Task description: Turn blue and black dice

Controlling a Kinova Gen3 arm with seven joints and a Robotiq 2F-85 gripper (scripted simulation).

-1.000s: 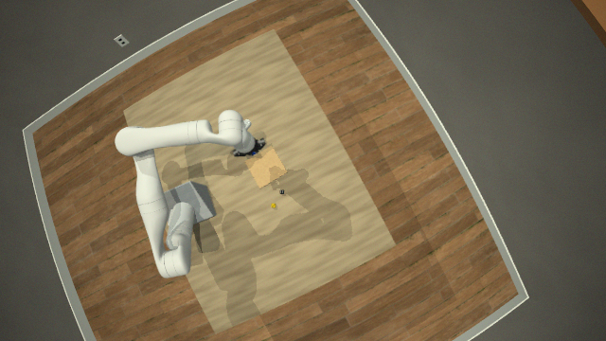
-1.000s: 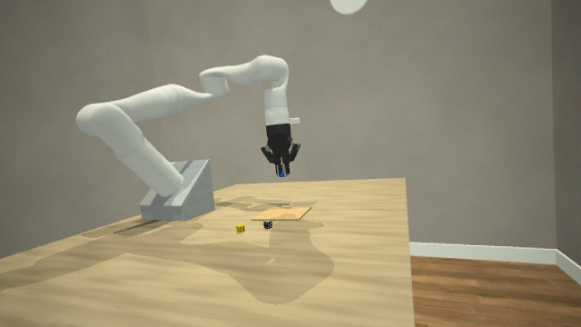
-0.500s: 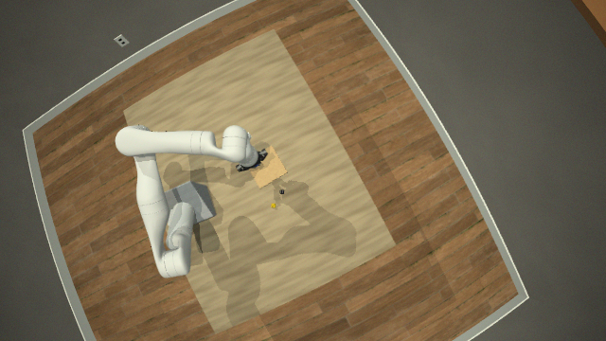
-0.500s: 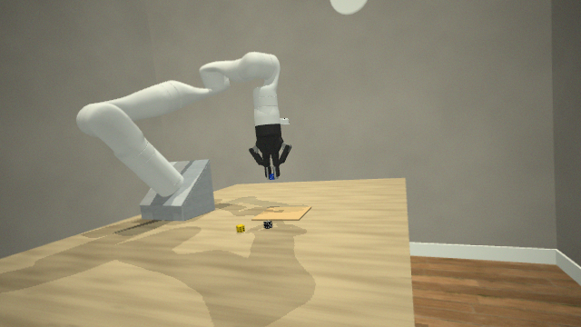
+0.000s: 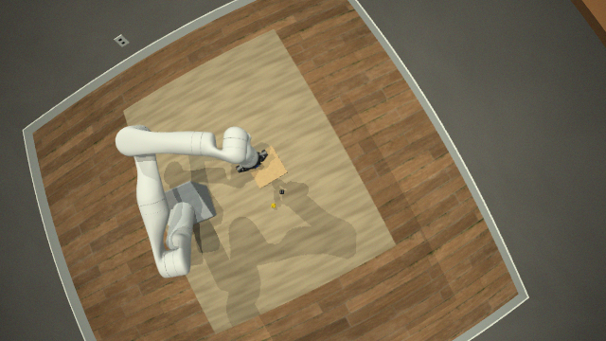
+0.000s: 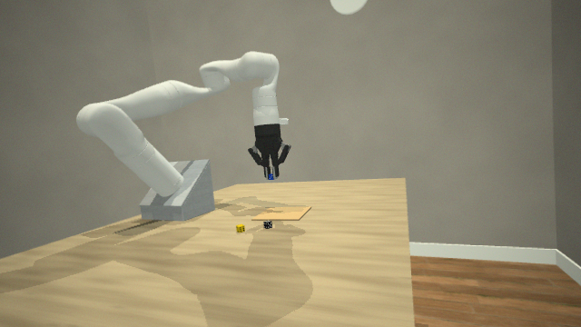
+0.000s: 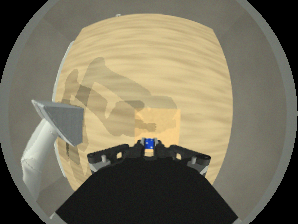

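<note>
The tan mat lies 20 mm ahead of my hand and 120 mm below it. From my hand the other things lie so: black die: 50 mm ahead, 130 mm to the right, 120 mm below; yellow die: 10 mm behind, 170 mm to the right, 120 mm below; blue die: 10 mm below.
</note>
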